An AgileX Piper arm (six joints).
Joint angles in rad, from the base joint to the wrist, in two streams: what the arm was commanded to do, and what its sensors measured. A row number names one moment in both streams.
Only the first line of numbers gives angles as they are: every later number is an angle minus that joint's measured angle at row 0.
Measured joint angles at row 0:
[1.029 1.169 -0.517 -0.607 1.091 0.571]
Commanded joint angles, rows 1 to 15:
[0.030 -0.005 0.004 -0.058 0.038 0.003]
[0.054 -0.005 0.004 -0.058 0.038 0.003]
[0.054 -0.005 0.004 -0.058 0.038 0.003]
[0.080 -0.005 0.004 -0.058 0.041 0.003]
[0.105 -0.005 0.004 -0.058 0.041 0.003]
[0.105 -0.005 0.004 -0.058 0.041 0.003]
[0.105 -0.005 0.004 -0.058 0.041 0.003]
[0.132 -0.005 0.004 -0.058 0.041 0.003]
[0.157 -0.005 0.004 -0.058 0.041 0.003]
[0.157 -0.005 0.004 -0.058 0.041 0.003]
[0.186 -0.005 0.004 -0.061 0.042 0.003]
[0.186 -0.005 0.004 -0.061 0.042 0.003]
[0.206 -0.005 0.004 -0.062 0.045 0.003]
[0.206 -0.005 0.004 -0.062 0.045 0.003]
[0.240 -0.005 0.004 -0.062 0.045 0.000]
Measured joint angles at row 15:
[0.206 0.000 0.000 0.000 0.000 0.000]
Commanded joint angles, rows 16 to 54:
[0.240 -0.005 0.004 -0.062 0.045 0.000]
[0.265 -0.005 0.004 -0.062 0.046 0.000]
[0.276 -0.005 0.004 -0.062 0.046 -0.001]
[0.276 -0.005 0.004 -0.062 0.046 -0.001]
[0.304 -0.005 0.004 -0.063 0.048 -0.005]
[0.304 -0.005 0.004 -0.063 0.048 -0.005]
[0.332 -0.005 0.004 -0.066 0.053 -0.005]
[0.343 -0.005 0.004 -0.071 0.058 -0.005]
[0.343 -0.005 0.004 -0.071 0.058 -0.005]
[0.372 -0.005 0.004 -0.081 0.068 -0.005]
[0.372 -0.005 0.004 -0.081 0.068 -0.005]
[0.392 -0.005 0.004 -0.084 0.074 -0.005]
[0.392 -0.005 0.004 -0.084 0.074 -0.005]
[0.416 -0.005 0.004 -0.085 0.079 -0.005]
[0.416 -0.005 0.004 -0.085 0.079 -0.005]
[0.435 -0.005 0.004 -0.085 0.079 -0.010]
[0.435 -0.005 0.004 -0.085 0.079 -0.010]
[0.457 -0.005 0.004 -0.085 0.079 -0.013]
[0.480 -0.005 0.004 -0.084 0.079 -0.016]
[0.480 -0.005 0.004 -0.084 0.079 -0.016]
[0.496 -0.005 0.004 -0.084 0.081 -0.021]
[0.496 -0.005 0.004 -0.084 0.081 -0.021]
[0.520 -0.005 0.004 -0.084 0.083 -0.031]
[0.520 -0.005 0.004 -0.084 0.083 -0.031]
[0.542 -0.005 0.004 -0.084 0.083 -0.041]
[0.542 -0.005 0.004 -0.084 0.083 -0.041]
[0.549 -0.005 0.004 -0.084 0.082 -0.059]
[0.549 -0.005 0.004 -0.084 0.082 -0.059]
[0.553 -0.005 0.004 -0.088 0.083 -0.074]
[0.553 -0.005 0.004 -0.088 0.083 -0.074]
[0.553 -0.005 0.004 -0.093 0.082 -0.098]
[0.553 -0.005 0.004 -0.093 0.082 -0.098]
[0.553 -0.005 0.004 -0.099 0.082 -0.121]
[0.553 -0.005 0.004 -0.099 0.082 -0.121]
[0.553 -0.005 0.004 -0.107 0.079 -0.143]
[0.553 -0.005 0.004 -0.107 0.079 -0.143]
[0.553 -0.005 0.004 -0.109 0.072 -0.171]
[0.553 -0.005 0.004 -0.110 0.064 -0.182]
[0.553 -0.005 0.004 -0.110 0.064 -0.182]
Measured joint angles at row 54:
[0.551 0.000 0.002 -0.031 0.042 -0.137]
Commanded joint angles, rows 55 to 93:
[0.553 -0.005 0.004 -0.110 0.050 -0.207]
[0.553 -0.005 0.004 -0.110 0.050 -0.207]
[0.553 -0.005 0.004 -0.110 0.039 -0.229]
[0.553 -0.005 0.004 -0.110 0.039 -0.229]
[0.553 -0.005 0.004 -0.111 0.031 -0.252]
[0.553 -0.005 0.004 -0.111 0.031 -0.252]
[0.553 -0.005 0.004 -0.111 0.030 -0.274]
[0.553 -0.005 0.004 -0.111 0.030 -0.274]
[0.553 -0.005 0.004 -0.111 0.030 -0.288]
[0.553 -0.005 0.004 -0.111 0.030 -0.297]
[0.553 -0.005 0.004 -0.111 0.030 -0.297]
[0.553 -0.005 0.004 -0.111 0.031 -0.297]
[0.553 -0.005 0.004 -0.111 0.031 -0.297]
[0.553 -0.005 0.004 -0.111 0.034 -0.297]
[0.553 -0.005 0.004 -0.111 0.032 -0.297]
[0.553 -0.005 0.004 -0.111 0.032 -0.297]
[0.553 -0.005 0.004 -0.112 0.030 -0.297]
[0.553 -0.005 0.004 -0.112 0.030 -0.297]
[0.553 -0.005 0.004 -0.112 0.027 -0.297]
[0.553 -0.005 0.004 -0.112 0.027 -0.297]
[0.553 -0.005 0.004 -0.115 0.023 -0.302]
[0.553 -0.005 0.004 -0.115 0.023 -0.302]
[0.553 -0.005 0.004 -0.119 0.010 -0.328]
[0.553 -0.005 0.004 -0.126 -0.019 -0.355]
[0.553 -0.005 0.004 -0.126 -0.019 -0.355]
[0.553 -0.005 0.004 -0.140 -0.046 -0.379]
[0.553 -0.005 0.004 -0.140 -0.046 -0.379]
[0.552 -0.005 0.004 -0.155 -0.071 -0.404]
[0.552 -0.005 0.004 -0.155 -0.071 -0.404]
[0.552 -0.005 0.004 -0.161 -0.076 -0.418]
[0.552 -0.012 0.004 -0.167 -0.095 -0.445]
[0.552 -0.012 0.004 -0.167 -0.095 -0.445]
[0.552 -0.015 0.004 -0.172 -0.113 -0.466]
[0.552 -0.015 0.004 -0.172 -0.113 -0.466]
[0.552 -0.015 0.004 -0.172 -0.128 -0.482]
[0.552 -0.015 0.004 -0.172 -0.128 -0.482]
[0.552 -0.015 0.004 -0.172 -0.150 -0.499]
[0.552 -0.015 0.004 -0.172 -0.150 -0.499]
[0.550 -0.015 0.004 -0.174 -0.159 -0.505]
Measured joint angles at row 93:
[0.551 -0.003 0.005 -0.100 -0.151 -0.481]
